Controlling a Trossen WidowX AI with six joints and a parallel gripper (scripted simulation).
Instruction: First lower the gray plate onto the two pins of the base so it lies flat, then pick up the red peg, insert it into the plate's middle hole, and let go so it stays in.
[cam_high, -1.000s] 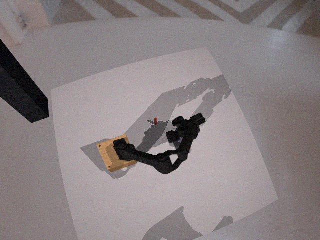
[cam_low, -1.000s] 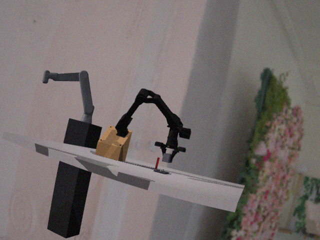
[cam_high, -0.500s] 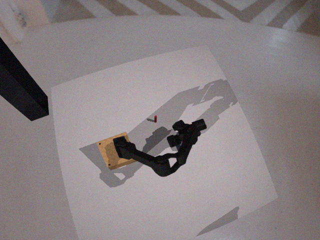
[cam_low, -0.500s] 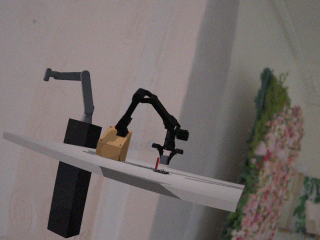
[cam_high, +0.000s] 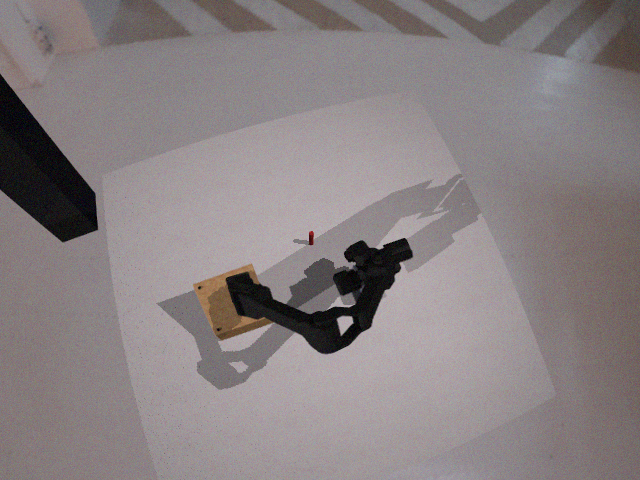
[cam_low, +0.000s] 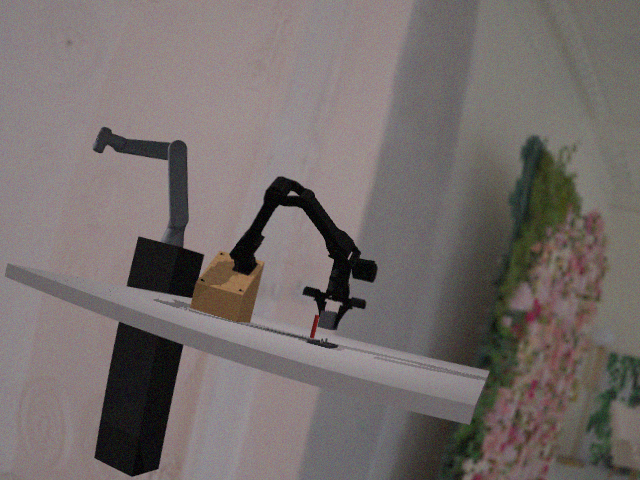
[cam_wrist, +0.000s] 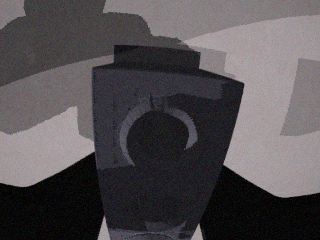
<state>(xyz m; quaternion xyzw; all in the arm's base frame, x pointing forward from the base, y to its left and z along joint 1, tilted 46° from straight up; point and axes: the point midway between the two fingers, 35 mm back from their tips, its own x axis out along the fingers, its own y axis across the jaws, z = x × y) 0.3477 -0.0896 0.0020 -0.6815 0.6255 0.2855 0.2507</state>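
Now: gripper tip 5 cm above the dark base. Also, from my gripper tip: red peg 10 cm behind, 19 cm to the left, 2 cm below; gray plate 3 cm above.
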